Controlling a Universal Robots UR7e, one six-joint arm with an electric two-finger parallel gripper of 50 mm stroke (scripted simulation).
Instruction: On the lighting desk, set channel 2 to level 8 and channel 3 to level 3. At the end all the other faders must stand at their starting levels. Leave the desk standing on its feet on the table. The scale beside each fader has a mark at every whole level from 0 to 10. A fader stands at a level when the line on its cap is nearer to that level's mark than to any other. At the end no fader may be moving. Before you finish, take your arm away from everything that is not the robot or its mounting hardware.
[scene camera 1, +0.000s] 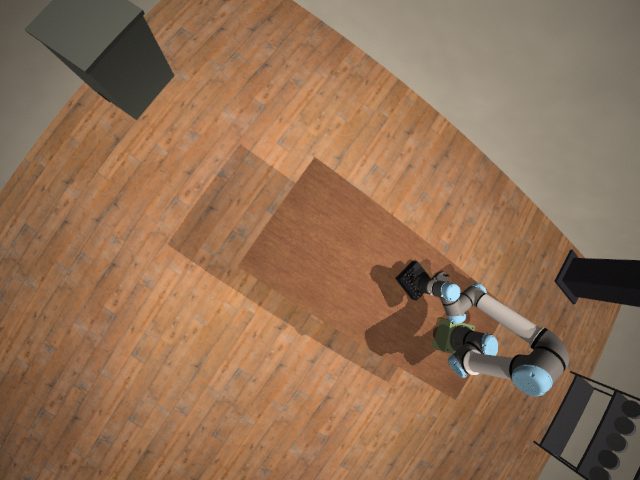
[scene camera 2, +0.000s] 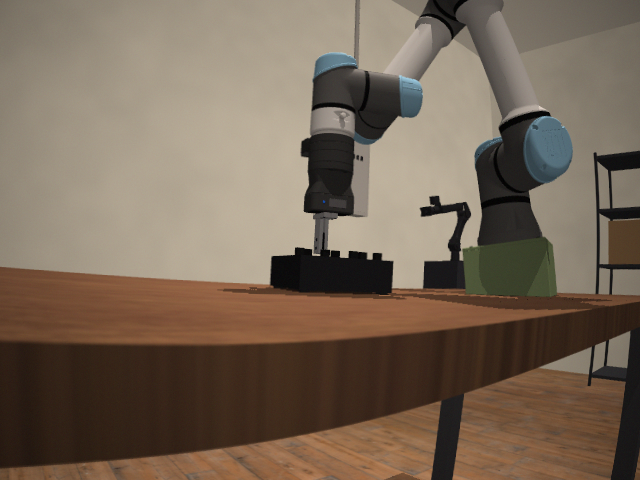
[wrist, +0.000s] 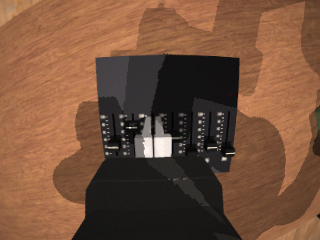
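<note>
The gripper (scene camera 2: 320, 253) is visible here, and the wrist view shows the gripper (wrist: 153, 126) too.
</note>
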